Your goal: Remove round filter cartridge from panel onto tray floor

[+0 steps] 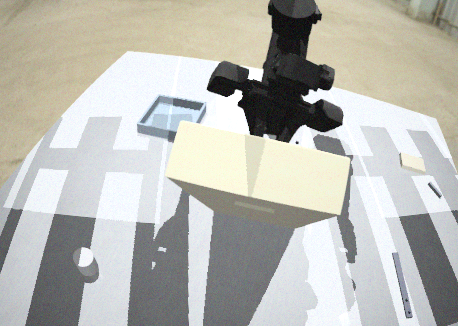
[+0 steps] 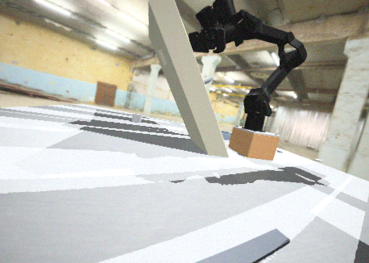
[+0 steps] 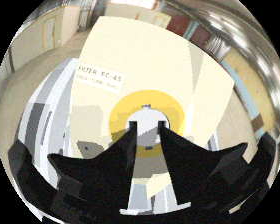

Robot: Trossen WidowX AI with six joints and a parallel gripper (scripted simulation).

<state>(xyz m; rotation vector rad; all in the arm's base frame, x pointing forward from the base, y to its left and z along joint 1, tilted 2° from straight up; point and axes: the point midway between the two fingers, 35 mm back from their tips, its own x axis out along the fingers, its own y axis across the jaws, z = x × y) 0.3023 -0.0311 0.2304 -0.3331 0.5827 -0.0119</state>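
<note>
The round filter cartridge lies 10 mm below my gripper tip and 10 mm ahead of it. The rest, counted from my gripper tip: blue-grey tray 420 mm behind, 280 mm below, 240 mm to the right; then short dark bar 550 mm to the left, 290 mm below, 290 mm behind; then cream block 490 mm to the left, 390 mm behind, 280 mm below.
</note>
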